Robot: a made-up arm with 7 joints.
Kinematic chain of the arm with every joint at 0, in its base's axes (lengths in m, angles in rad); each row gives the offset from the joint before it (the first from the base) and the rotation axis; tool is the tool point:
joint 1: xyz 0 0 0.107 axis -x
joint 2: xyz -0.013 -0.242 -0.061 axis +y
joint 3: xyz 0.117 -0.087 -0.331 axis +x
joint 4: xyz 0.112 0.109 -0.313 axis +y
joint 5: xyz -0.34 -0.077 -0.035 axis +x
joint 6: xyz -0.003 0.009 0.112 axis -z
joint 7: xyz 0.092 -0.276 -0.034 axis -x
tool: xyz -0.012 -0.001 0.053
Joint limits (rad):
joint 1: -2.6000..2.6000
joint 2: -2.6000..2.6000
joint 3: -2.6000..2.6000
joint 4: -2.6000..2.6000
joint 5: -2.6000..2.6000
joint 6: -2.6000..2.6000
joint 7: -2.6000..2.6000
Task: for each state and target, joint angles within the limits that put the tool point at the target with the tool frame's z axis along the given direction. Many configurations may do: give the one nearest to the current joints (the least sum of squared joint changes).
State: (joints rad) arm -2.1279 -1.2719 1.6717 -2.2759 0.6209 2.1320 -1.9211
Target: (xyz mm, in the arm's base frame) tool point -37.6 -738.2 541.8 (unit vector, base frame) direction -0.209 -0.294 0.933
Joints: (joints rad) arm -1.7102 -2.1611 1.4676 -2.3315 0.8303 2.0732 -1.3846
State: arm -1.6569 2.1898 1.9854 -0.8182 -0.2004 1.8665 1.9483
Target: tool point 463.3 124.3 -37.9 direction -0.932 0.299 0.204
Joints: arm -0.9078 1.6428 2.6000 -1.2760 -0.3969 2.4131 1.8650
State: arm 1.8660 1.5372 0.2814 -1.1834 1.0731 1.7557 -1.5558
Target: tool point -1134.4 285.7 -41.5 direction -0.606 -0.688 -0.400
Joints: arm 2.5004 1.7574 0.1761 -0.9973 0.6848 1.9152 -2.6000
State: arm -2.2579 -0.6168 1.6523 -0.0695 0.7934 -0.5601 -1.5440
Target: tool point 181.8 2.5 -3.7 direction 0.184 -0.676 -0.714
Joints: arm -2.6000 -1.1260 2.3805 -0.1523 0.9429 -1.1794 -1.8617
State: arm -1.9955 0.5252 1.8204 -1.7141 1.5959 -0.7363 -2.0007
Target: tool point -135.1 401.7 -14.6 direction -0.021 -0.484 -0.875
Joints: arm -1.3226 1.0472 1.8098 -2.0146 1.6140 -1.3594 -1.9033
